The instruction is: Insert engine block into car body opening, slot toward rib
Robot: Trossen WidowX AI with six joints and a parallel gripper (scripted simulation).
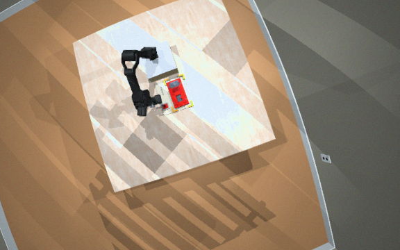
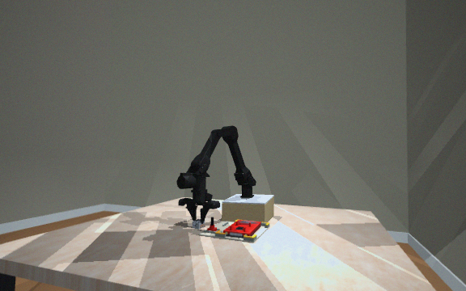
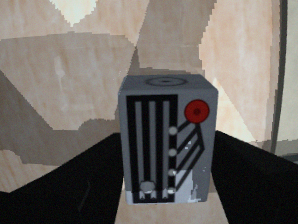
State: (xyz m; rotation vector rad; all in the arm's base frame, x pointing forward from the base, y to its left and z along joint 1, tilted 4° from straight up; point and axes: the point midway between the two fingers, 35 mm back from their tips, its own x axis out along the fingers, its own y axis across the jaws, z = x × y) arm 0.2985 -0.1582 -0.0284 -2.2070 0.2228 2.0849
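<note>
The black upright pin lies 80 mm to the left of my gripper tip, 50 mm ahead of it and 20 mm above it. Round my gripper tip: grey engine block (10 mm below).
</note>
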